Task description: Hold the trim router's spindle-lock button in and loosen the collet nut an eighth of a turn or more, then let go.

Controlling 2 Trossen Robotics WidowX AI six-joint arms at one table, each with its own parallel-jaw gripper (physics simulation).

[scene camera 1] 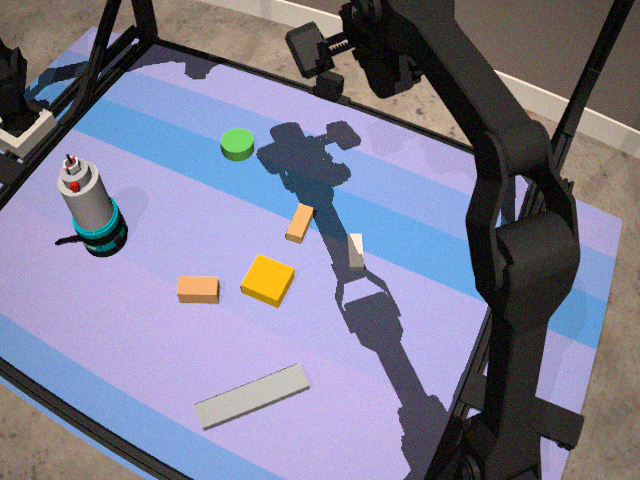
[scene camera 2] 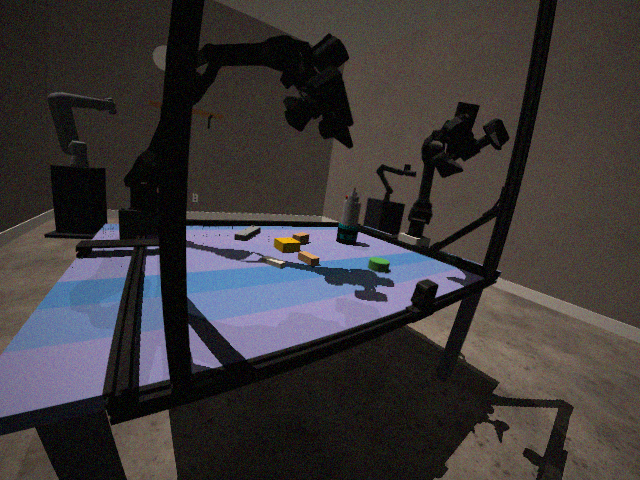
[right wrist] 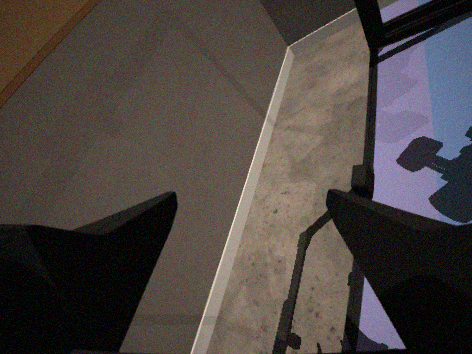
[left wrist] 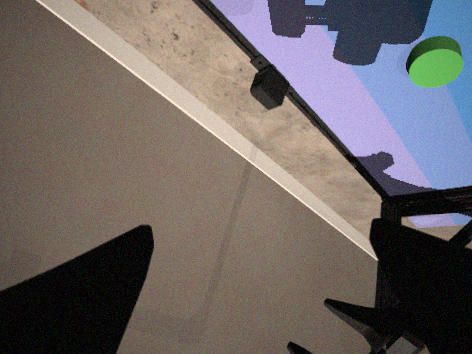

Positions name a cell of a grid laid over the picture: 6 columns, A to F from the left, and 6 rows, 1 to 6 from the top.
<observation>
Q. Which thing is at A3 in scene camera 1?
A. A trim router.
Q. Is my right gripper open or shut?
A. Open.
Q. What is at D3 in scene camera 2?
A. A trim router.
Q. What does the grey bar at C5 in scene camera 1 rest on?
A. The table.
</observation>
